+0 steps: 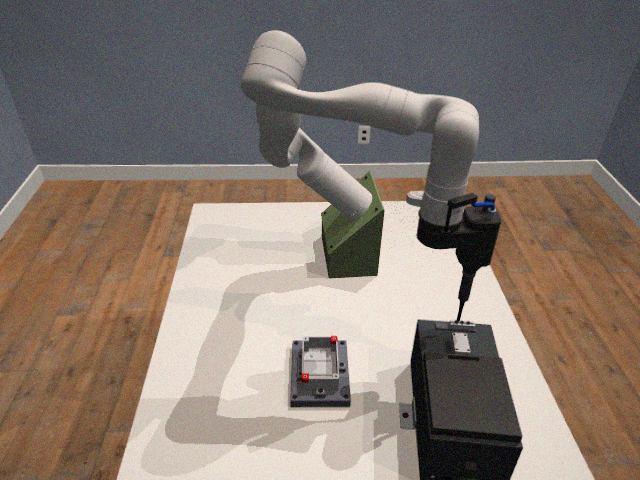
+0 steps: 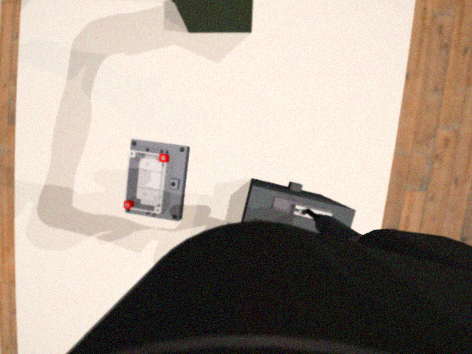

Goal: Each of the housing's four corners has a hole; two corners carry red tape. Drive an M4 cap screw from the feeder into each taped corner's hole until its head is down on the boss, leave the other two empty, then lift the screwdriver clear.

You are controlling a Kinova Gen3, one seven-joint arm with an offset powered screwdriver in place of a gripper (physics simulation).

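Frame: origin at the arm's base, x ahead, y left, z up, level; millimetres.
Seen in the pictures: hand at its tool point: (image 1: 458,320) (image 2: 307,210); arm's base at its link origin: (image 1: 359,205).
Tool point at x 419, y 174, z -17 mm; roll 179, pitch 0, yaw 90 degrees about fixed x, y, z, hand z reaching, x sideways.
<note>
Pixels of each thing's top centre, then the offset from my tool point to it. "spot": a spot on its surface instead. Level surfaces: height alone.
- black screwdriver at a spot on its surface: (image 2: 304,212) (image 1: 456,321) spot: 4 mm right, 3 mm ahead, 0 mm up
- black feeder at its top centre: (image 2: 282,297) (image 1: 465,366) 18 mm right, 127 mm ahead, 7 mm up
- pale housing at its top centre: (image 2: 144,182) (image 1: 320,356) 293 mm right, 8 mm ahead, 102 mm down
- dark grey fixture at its top centre: (image 1: 320,364) (image 2: 151,180) 293 mm right, 8 mm ahead, 128 mm down
- red-taped corner at a spot on its surface: (image 2: 163,158) (image 1: 334,338) spot: 258 mm right, 44 mm back, 102 mm down
- taped corner at a spot on its surface: (image 1: 305,377) (image 2: 127,206) spot: 326 mm right, 64 mm ahead, 102 mm down
- white table at its surface level: 166 mm down
- small bracket at its top centre: (image 1: 405,414) 113 mm right, 117 mm ahead, 161 mm down
The black screwdriver (image 1: 458,319) (image 2: 304,212) points down, its tip at the pale screw rail at the back end of the black feeder (image 1: 470,397) (image 2: 265,200). Whether the tip touches a screw or carries one is too small to tell. The pale housing (image 1: 335,376) (image 2: 158,209) sits in a dark grey fixture (image 1: 310,400) (image 2: 176,200) left of the feeder. One red-taped corner (image 1: 333,338) (image 2: 163,158) is at the back right, the other taped corner (image 1: 305,377) (image 2: 128,205) at the front left. Whether their holes hold screws is too small to tell.
The green wedge-shaped arm base (image 1: 354,253) (image 2: 220,15) stands at the back of the white table (image 1: 248,320) (image 2: 300,100). A small bracket (image 1: 406,415) sticks out from the feeder's left side. The arm's shadow falls across the table's left part.
</note>
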